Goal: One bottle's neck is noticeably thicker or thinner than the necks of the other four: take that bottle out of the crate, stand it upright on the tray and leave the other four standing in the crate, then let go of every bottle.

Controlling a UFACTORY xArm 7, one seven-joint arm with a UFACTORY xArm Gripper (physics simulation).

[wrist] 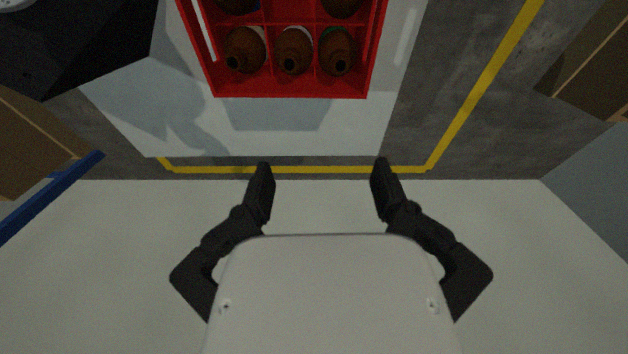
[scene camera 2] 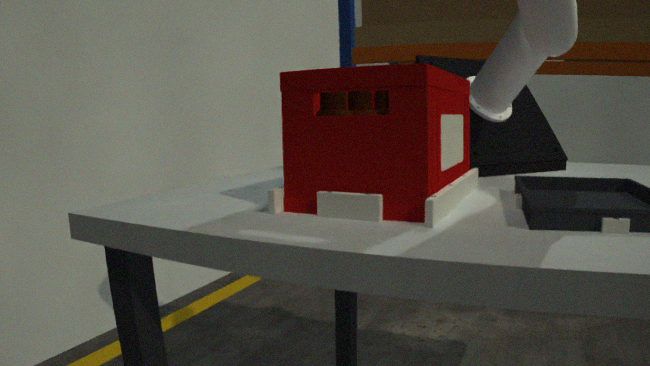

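Seen in the pictures: gripper, fingertip midpoint: [wrist: 321, 171]; arm's base, origin of the base link: [scene camera 2: 486, 99].
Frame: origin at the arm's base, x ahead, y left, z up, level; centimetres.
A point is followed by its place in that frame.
The red crate [scene camera 2: 355, 155] @[x 53.5, y 10.6, z -7.9 cm] [wrist: 290, 92] @[x 44.0, y -2.5, z 1.8 cm] stands on the table. In the wrist view it is at the top, with brown bottles upright in its compartments: a left one [wrist: 245, 50] @[x 34.8, y 0.0, z -2.5 cm], a middle one [wrist: 293, 50] @[x 42.8, y 3.2, z -0.6 cm] and a right one [wrist: 337, 52] @[x 49.5, y 5.5, z -0.2 cm] in the row nearest the gripper. Parts of two more, a left one [wrist: 237, 4] @[x 33.1, y 5.5, z -3.1 cm] and a right one [wrist: 342, 6] @[x 48.1, y 10.7, z -2.7 cm], show at the top edge. I cannot tell which neck differs. The dark tray [scene camera 2: 575, 215] @[x 44.5, y 34.0, z -13.5 cm] is right of the crate in the scene view. My gripper [wrist: 321, 171] @[x 48.2, y 1.1, z 22.9 cm] is open and empty, apart from the crate.
A black slanted panel [scene camera 2: 515, 135] @[x -0.5, y 6.9, z -7.5 cm] [wrist: 100, 45] @[x 11.2, y -6.8, z -1.3 cm] stands behind the crate and beside the arm. White blocks hold the crate's base, one at its front [scene camera 2: 349, 206] @[x 54.8, y 10.7, z -13.7 cm]. The table [scene camera 2: 225, 245] @[x 69.2, y 6.9, z -16.1 cm] [wrist: 350, 142] @[x 67.5, y -19.0, z -15.2 cm] ends near the crate. A blue post [scene camera 2: 346, 30] stands behind.
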